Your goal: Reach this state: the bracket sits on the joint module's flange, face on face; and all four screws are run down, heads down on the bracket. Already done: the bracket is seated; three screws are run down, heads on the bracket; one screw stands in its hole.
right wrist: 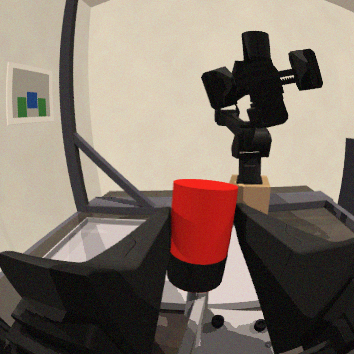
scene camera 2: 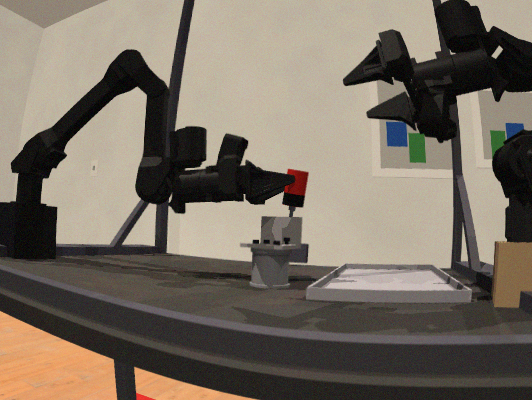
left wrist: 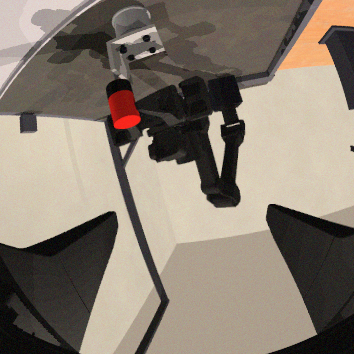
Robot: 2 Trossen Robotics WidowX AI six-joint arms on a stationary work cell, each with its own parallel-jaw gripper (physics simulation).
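Frame: origin at the left arm's base, x down, y right, z back, level; centimetres.
Seen in the pictures: left gripper, fingertip midpoint: (right wrist: 270, 71) (scene camera 2: 356, 99) (left wrist: 193, 216); right gripper, fingertip midpoint: (right wrist: 202, 212) (scene camera 2: 296, 180) (left wrist: 124, 111); left arm's base, origin of the base link: (right wrist: 248, 179) (scene camera 2: 531, 241); right arm's base, origin of the base link: (left wrist: 227, 106).
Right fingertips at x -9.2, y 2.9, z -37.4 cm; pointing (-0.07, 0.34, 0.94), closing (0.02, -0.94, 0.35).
Observation:
Pixels of each thing's top centre, then the offset from my right fingertips to it.
- round joint module, middle of its top: (scene camera 2: 271, 245) (left wrist: 137, 45) dx +10.5, dy -3.4, dz -2.1 cm
- screw, middle of its top: (right wrist: 217, 318) (scene camera 2: 286, 237) dx +9.2, dy -1.5, dz -0.5 cm
- black screwdriver, middle of its top: (right wrist: 193, 181) (left wrist: 126, 126) (scene camera 2: 294, 168) dx -1.9, dy +0.2, dz -0.6 cm
- shallow white tray, middle of its top: (scene camera 2: 390, 273) (right wrist: 153, 249) dx +15.3, dy +12.3, dz +13.4 cm
- tan block, middle of its top: (right wrist: 248, 179) dx +9.2, dy -2.9, dz +37.4 cm
The grey bracket (scene camera 2: 270, 231) (left wrist: 141, 50) sits on the round joint module (scene camera 2: 270, 268) (left wrist: 131, 20), its upright plate rising beside the screws. Black screw heads show on its flat part; in the scene view one screw (scene camera 2: 286, 240) stands higher than the others. My right gripper (scene camera 2: 291, 180) (right wrist: 202, 212) is shut on the red and black screwdriver (scene camera 2: 296, 186) (left wrist: 124, 106) (right wrist: 202, 230), which is slightly tilted. Its shaft runs down at the upright plate, and its tip is hidden. My left gripper (scene camera 2: 356, 99) (left wrist: 193, 216) is open and empty, high up to the right of the bracket in the scene view.
A shallow white tray (scene camera 2: 390, 295) lies right of the joint module in the scene view. A tan block (scene camera 2: 511, 275) (right wrist: 256, 197) stands under the left arm's base. Dark frame posts (scene camera 2: 175, 100) (right wrist: 70, 100) rise behind the table.

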